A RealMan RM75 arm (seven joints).
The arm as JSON. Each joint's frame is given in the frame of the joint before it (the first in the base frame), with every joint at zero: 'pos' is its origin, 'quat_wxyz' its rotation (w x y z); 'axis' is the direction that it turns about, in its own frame. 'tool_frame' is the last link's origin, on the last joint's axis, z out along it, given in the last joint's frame.
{
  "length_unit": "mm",
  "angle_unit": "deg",
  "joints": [
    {
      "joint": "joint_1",
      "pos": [
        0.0,
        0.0,
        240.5
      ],
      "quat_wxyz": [
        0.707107,
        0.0,
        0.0,
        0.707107
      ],
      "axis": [
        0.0,
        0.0,
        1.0
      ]
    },
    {
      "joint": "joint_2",
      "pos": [
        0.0,
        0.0,
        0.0
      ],
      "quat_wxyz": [
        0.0,
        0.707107,
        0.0,
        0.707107
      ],
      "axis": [
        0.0,
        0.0,
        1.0
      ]
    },
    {
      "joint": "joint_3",
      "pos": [
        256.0,
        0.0,
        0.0
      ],
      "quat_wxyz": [
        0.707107,
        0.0,
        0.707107,
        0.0
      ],
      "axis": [
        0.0,
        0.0,
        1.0
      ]
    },
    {
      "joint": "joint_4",
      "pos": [
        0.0,
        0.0,
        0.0
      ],
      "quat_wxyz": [
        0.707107,
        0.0,
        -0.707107,
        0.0
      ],
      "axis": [
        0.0,
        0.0,
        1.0
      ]
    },
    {
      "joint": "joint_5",
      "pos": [
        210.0,
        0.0,
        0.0
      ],
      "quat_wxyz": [
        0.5,
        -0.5,
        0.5,
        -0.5
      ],
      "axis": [
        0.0,
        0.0,
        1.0
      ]
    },
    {
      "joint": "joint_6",
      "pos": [
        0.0,
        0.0,
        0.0
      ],
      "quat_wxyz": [
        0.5,
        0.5,
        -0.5,
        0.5
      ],
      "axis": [
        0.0,
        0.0,
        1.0
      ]
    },
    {
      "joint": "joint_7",
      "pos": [
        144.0,
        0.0,
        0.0
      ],
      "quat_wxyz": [
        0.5,
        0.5,
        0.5,
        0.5
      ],
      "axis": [
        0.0,
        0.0,
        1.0
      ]
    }
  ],
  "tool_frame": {
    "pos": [
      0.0,
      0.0,
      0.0
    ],
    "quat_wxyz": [
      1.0,
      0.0,
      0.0,
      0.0
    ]
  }
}
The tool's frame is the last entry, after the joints.
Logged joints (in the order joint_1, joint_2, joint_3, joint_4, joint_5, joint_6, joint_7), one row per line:
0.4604 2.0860 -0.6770 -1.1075 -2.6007 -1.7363 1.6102
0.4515 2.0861 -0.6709 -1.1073 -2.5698 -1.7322 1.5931
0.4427 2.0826 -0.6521 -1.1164 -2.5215 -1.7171 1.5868
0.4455 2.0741 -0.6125 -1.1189 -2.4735 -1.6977 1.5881
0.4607 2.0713 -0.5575 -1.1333 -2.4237 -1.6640 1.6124
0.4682 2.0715 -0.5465 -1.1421 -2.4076 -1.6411 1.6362
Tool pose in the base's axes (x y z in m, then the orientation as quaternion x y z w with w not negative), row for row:
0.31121 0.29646 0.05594 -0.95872 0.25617 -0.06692 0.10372
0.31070 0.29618 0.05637 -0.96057 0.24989 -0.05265 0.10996
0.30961 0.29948 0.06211 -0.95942 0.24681 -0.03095 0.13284
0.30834 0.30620 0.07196 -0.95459 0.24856 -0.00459 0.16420
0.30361 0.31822 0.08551 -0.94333 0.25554 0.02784 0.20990
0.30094 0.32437 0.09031 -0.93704 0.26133 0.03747 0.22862
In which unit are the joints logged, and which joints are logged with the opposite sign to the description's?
The joints are logged in radians. Opposite sign: none.
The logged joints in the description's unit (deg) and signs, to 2 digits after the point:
26.38 119.52 -38.79 -63.46 -149.01 -99.48 92.26
25.87 119.52 -38.44 -63.44 -147.24 -99.25 91.28
25.36 119.32 -37.36 -63.97 -144.47 -98.38 90.92
25.53 118.84 -35.09 -64.11 -141.72 -97.27 90.99
26.40 118.68 -31.94 -64.93 -138.87 -95.34 92.38
26.83 118.69 -31.31 -65.44 -137.95 -94.03 93.75

